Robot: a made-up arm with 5 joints. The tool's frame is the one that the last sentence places.
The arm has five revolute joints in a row. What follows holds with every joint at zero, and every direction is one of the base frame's.
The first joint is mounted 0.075 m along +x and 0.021 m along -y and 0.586 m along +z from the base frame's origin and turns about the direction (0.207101, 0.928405, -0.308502), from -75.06 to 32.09 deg.
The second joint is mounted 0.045 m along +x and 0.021 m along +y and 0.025 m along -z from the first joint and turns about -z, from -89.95 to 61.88 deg.
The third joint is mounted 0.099 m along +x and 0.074 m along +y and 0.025 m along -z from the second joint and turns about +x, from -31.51 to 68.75 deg.
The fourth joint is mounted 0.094 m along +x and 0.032 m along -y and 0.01 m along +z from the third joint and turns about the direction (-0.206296, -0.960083, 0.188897), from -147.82 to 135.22 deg.
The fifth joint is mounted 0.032 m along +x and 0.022 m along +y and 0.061 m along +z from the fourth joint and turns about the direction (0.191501, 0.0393, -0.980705), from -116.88 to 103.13 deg.
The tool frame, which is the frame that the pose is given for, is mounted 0.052 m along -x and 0.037 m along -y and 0.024 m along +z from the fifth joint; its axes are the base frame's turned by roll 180, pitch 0 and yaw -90 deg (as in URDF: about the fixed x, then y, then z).
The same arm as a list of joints. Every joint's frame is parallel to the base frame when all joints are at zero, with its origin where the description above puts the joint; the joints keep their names.
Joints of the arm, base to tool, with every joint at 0 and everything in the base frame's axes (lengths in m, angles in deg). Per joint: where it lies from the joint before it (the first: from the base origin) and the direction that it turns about. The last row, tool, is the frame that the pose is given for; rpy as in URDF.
joint 1: origin 0.075 -0.021 0.586 axis 0.207101 0.928405 -0.308502
joint 2: origin 0.045 0.021 -0.025 axis 0 0 -1
joint 3: origin 0.099 0.074 -0.025 axis 1 0 0
joint 4: origin 0.094 -0.032 0.01 axis -0.206296 -0.960083 0.188897
joint 5: origin 0.032 0.022 0.061 axis 0.191501 0.0393 -0.980705
tool: origin -0.052 -0.037 0.024 rpy 180 0 -90
Joint limits (deg, base to tool): -75.06..32.09 -89.95..61.88 -31.51..68.75 -147.82..135.22 -116.88..103.13

